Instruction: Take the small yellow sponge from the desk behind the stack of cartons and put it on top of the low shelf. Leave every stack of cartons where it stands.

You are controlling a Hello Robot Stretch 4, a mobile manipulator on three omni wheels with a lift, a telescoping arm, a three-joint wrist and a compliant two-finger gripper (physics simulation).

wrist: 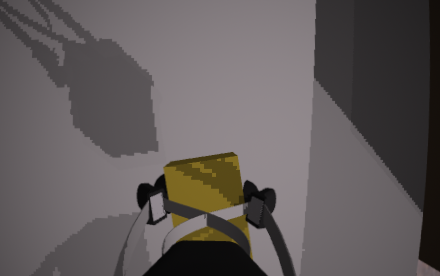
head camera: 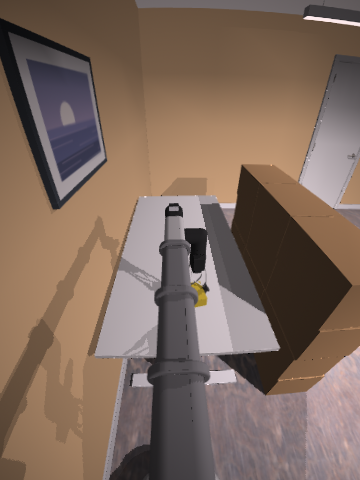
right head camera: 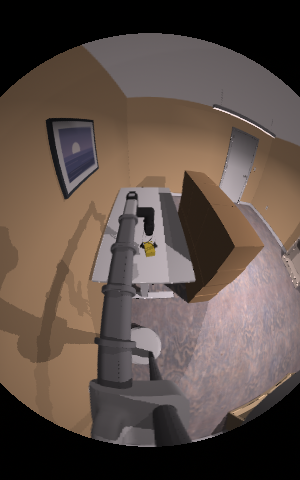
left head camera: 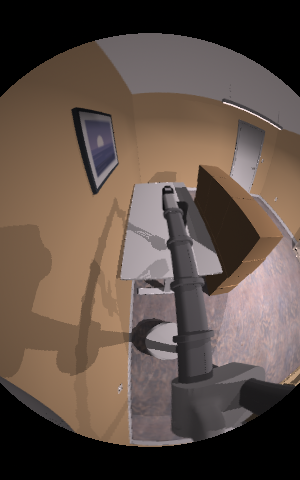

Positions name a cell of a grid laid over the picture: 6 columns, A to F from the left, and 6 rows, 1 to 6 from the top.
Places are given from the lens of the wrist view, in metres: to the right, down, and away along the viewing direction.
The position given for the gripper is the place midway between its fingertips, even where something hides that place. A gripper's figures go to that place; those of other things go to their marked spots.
gripper (wrist: C5): -0.01, 0.05, 0.25
small yellow sponge (wrist: C4): -0.01, 0.04, 0.22
desk (wrist: E3): 0.16, -0.04, 0.37
The marked spots on the desk and the small yellow sponge are 0.24 m apart.
